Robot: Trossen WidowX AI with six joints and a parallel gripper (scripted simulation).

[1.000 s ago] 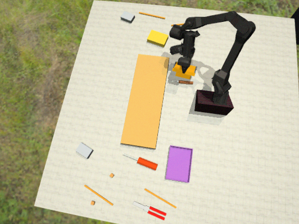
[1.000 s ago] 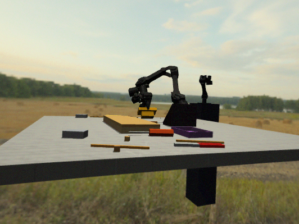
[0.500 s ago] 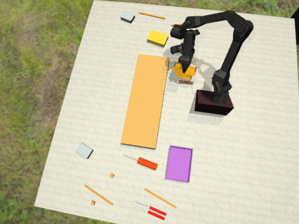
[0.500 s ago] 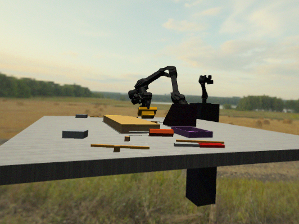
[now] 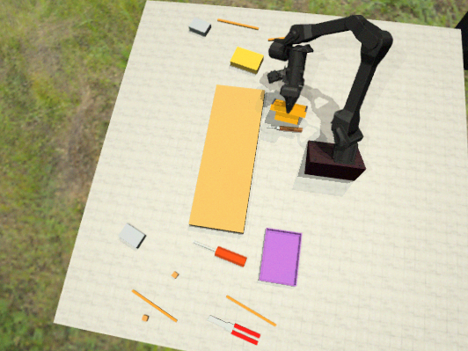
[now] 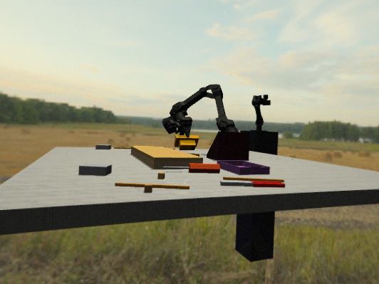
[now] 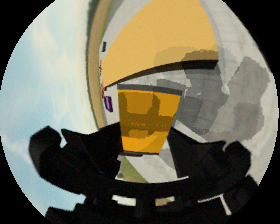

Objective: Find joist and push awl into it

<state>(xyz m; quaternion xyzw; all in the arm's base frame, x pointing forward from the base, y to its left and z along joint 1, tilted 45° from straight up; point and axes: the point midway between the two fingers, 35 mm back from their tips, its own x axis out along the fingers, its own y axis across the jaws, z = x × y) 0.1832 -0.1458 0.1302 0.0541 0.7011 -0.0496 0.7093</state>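
The awl lies 60 mm below my gripper tip, 40 mm to the left of it and 20 mm ahead of it. Round my gripper tip: yellow block: 220 mm to the right, 180 mm ahead, 60 mm below; then purple tray: 490 mm to the left, 60 mm below, 20 mm behind; then yellow stud finder: 20 mm to the left, 20 mm below, 10 mm behind.
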